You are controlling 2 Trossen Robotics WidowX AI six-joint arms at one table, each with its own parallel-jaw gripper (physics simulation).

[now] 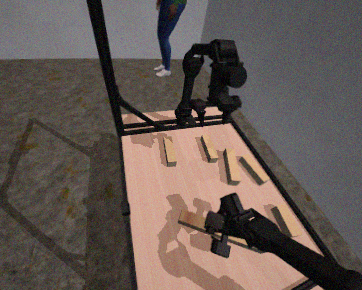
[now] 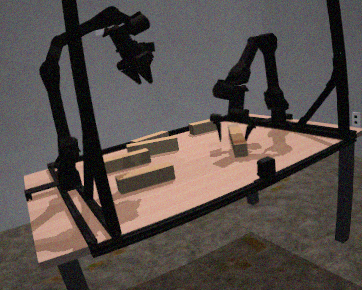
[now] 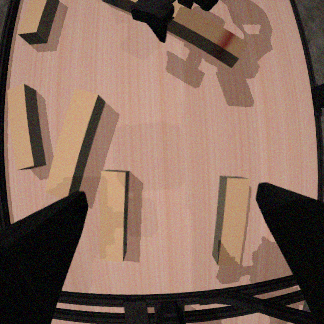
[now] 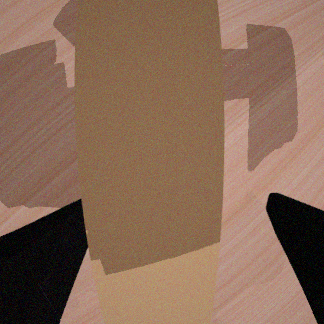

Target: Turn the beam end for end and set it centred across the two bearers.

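The beam is a long wooden bar with a red band near one end, lying slantwise on the table. My right gripper is open and straddles the beam, one finger on each side. Two roughly parallel wooden blocks, one block and another block, stand apart and may be the bearers; nothing lies across them. My left gripper is open, high above the table. The beam's far end is hidden by the right arm.
Three other blocks lie along one side: a longer block, a slanted block and a block beside the right arm. A black frame edges the table, with uprights near the corners.
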